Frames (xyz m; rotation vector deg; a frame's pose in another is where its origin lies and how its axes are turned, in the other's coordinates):
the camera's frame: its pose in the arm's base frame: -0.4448 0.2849 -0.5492 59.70 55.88 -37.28
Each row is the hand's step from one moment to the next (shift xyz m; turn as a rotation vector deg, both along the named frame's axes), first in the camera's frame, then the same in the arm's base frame.
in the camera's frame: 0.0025 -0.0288 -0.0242 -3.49 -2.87 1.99
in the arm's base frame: -0.0311 0.0111 -0.0182 -3.23 -2.94 2.31
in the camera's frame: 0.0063 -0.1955 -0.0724 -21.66 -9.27 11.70
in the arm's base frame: -0.1840 -0.0091 -0.0978 -13.19 -14.32 17.69
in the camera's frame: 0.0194 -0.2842 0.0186 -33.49 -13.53 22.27
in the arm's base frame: -0.2200 -0.1275 -0.1298 -18.29 -25.68 28.40
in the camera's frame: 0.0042 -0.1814 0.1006 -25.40 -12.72 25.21
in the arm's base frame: -0.1133 -0.1631 -0.0601 -13.02 -28.10 21.99
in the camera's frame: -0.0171 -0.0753 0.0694 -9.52 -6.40 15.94
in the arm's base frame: -0.0458 -0.0931 -0.0032 -3.98 -17.15 8.71
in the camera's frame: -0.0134 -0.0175 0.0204 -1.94 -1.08 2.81
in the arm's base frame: -0.0133 -0.0256 0.0084 -0.78 -3.00 1.79
